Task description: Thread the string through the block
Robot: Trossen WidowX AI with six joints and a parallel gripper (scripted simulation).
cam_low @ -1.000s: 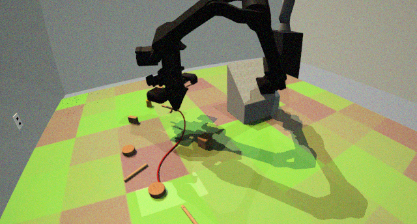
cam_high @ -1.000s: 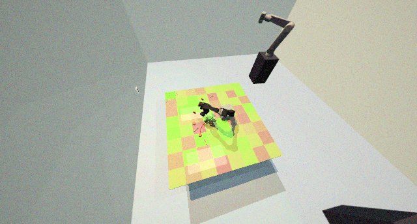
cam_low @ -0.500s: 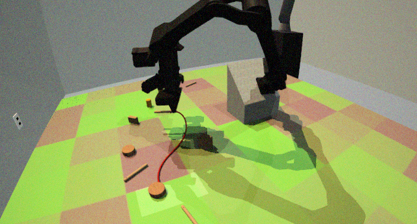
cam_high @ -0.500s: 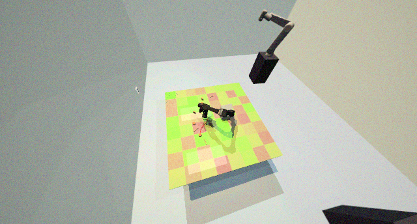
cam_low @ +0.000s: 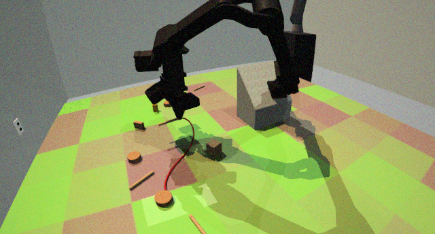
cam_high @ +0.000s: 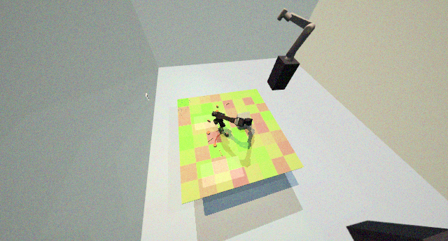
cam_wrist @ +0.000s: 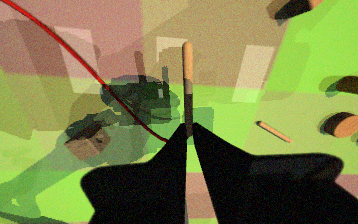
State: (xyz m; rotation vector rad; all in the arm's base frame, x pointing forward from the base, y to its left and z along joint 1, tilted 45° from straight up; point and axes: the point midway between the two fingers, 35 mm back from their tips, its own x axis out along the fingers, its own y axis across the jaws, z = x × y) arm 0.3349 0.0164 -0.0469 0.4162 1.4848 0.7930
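My gripper tip is now 140 mm short of the small block, 100 mm to the left of it and 50 mm above it. Also, from my gripper tip: round wooden button: 250 mm to the left, 100 mm ahead, 50 mm below; thin wooden stick: 10 mm ahead.
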